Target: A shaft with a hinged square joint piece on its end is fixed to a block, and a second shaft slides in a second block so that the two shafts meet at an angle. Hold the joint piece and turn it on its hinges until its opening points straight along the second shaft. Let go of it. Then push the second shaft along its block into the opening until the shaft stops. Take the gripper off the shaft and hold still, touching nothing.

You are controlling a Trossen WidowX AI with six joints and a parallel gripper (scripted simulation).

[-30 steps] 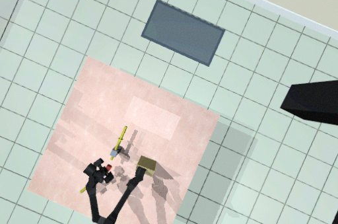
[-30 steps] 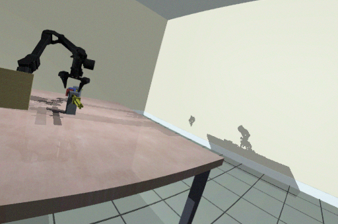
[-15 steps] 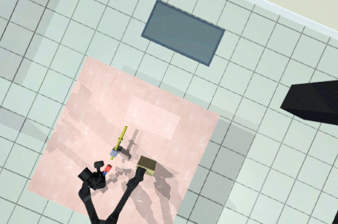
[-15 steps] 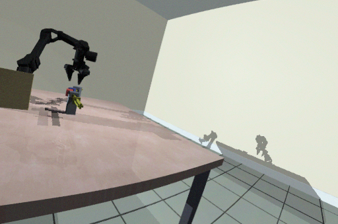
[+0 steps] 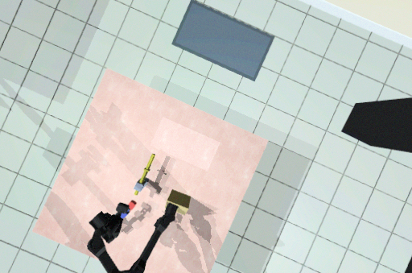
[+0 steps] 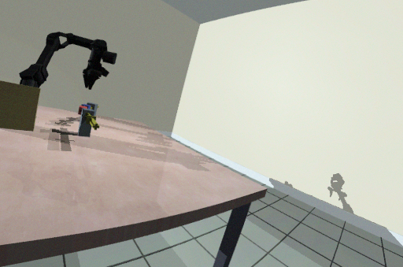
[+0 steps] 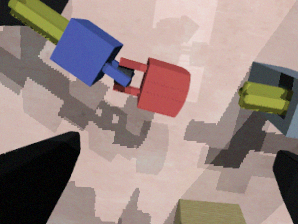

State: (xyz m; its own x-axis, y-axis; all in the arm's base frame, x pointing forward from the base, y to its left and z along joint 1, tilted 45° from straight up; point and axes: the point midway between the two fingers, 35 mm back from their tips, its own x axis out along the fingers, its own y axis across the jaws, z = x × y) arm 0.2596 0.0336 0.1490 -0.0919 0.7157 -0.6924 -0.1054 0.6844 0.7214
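My gripper tip is now 2 cm to the right of the red joint piece and 12 cm above it.
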